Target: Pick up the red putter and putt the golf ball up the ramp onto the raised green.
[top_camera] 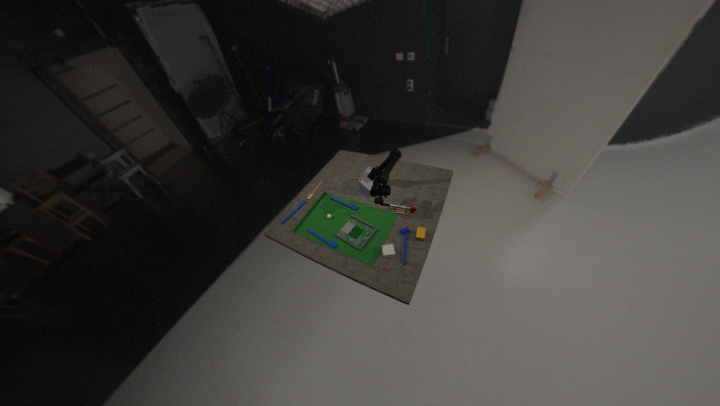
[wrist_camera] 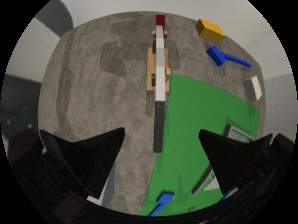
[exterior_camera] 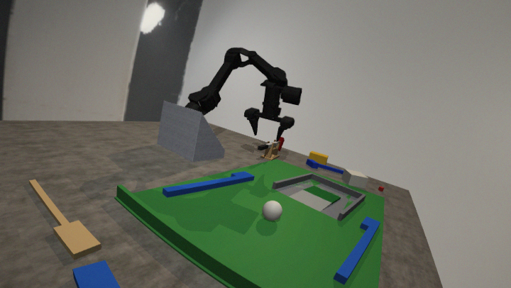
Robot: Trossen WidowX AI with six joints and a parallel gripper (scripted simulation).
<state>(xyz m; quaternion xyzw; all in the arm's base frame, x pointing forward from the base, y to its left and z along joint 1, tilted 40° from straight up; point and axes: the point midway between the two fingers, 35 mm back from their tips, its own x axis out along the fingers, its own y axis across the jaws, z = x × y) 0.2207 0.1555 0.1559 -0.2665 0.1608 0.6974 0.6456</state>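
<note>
The red putter is 110 mm to the left of my gripper tip, 40 mm below it and 30 mm behind it. Round my gripper tip: blue putter 270 mm to the left, 250 mm ahead, 80 mm below; tan wooden piece 130 mm to the left, 60 mm below, 20 mm behind; green mat 260 mm ahead, 240 mm to the right, 100 mm below.
</note>
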